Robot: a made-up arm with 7 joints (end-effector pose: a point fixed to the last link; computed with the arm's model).
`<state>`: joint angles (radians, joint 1 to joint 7).
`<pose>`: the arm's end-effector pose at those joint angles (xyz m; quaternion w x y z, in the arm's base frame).
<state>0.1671 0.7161 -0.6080 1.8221 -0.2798 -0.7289 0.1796</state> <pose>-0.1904 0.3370 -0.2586 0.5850 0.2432 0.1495 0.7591</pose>
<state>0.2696 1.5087 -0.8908 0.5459 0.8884 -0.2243 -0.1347</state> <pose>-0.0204 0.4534 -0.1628 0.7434 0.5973 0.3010 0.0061</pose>
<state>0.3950 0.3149 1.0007 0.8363 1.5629 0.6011 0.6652</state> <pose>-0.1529 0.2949 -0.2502 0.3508 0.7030 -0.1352 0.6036</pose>
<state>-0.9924 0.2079 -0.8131 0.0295 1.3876 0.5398 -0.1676</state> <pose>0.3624 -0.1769 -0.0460 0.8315 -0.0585 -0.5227 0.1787</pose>
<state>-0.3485 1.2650 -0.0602 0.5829 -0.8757 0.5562 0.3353</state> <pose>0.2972 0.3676 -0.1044 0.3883 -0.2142 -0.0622 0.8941</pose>
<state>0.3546 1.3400 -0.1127 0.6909 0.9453 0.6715 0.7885</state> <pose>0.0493 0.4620 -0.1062 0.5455 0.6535 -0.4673 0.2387</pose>
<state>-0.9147 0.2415 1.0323 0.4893 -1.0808 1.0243 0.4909</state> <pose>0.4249 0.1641 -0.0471 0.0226 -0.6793 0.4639 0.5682</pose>
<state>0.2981 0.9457 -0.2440 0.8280 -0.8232 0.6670 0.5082</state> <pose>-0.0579 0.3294 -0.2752 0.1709 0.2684 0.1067 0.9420</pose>
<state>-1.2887 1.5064 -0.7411 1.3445 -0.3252 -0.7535 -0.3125</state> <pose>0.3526 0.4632 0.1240 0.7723 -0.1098 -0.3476 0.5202</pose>
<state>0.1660 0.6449 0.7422 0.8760 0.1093 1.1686 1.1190</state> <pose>-0.0043 0.3389 -0.2458 0.0749 -0.5404 0.1441 -0.8256</pose>
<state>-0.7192 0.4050 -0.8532 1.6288 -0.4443 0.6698 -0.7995</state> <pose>0.2189 0.1431 -0.3230 0.3463 0.1159 0.5998 0.7119</pose>
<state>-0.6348 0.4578 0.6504 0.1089 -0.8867 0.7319 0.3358</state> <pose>0.3900 0.1844 -0.0379 0.2647 -0.6922 0.1628 0.6513</pose>
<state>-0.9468 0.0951 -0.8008 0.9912 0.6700 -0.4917 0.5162</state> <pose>0.3860 -0.1466 -0.2384 0.9286 -0.3089 -0.1847 0.0904</pose>
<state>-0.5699 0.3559 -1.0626 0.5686 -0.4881 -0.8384 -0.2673</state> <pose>0.2415 -0.1008 -0.3095 0.8029 -0.5059 0.3101 0.0571</pose>
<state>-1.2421 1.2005 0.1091 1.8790 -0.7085 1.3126 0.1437</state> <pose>0.3393 0.3475 -0.0065 0.1374 0.2628 -0.4180 -0.8587</pose>
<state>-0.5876 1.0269 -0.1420 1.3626 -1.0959 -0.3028 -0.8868</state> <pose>0.2888 0.3846 -0.1845 0.5735 -0.5420 0.1149 0.6034</pose>
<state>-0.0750 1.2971 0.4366 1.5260 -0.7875 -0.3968 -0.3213</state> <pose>0.0794 0.5160 -0.0994 0.3534 -0.3141 -0.2438 0.8468</pose>
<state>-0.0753 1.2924 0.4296 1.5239 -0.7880 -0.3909 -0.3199</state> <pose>0.0792 0.5149 -0.1020 0.3523 -0.3129 -0.2392 0.8490</pose>
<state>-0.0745 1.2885 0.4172 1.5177 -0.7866 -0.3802 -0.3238</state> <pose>0.0793 0.5137 -0.1046 0.3549 -0.3098 -0.2297 0.8516</pose>
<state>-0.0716 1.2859 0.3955 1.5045 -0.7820 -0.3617 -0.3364</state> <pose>0.0798 0.5124 -0.1070 0.3633 -0.3033 -0.2121 0.8550</pose>
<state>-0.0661 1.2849 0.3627 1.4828 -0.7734 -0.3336 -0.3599</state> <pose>0.0808 0.5109 -0.1095 0.3783 -0.2924 -0.1842 0.8588</pose>
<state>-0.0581 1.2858 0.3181 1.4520 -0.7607 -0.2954 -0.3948</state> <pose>0.0821 0.5090 -0.1120 0.3990 -0.2763 -0.1449 0.8622</pose>
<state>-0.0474 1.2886 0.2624 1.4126 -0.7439 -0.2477 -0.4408</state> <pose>0.0835 0.5065 -0.1150 0.4233 -0.2544 -0.0943 0.8644</pose>
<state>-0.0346 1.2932 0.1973 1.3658 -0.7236 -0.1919 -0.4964</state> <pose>0.0846 0.5032 -0.1186 0.4480 -0.2268 -0.0334 0.8642</pose>
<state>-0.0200 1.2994 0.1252 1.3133 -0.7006 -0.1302 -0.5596</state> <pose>0.0849 0.4990 -0.1228 0.4697 -0.1940 0.0355 0.8605</pose>
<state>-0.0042 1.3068 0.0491 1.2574 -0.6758 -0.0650 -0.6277</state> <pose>0.0840 0.4941 -0.1277 0.4856 -0.1572 0.1092 0.8530</pose>
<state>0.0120 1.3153 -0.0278 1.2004 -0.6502 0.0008 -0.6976</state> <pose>0.0819 0.4886 -0.1327 0.4939 -0.1183 0.1836 0.8417</pose>
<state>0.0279 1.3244 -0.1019 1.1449 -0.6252 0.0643 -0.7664</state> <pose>0.0785 0.4829 -0.1377 0.4943 -0.0796 0.2546 0.8274</pose>
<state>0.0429 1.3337 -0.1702 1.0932 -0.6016 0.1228 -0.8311</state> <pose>0.0741 0.4773 -0.1421 0.4880 -0.0432 0.3189 0.8113</pose>
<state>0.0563 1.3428 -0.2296 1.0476 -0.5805 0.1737 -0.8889</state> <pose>0.0694 0.4723 -0.1456 0.4774 -0.0112 0.3736 0.7952</pose>
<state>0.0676 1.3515 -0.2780 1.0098 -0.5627 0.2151 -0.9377</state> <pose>0.0650 0.4683 -0.1479 0.4653 0.0152 0.4171 0.7806</pose>
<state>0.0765 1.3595 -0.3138 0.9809 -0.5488 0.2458 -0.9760</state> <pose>0.0615 0.4654 -0.1491 0.4544 0.0351 0.4490 0.7686</pose>
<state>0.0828 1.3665 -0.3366 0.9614 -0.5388 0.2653 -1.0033</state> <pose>0.0593 0.4639 -0.1491 0.4467 0.0485 0.4696 0.7600</pose>
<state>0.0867 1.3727 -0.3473 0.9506 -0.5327 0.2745 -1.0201</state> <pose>0.0584 0.4636 -0.1480 0.4430 0.0559 0.4802 0.7550</pose>
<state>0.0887 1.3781 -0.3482 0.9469 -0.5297 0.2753 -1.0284</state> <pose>0.0587 0.4644 -0.1462 0.4431 0.0585 0.4830 0.7529</pose>
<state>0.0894 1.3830 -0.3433 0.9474 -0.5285 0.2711 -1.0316</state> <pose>0.0599 0.4657 -0.1439 0.4456 0.0583 0.4812 0.7526</pose>
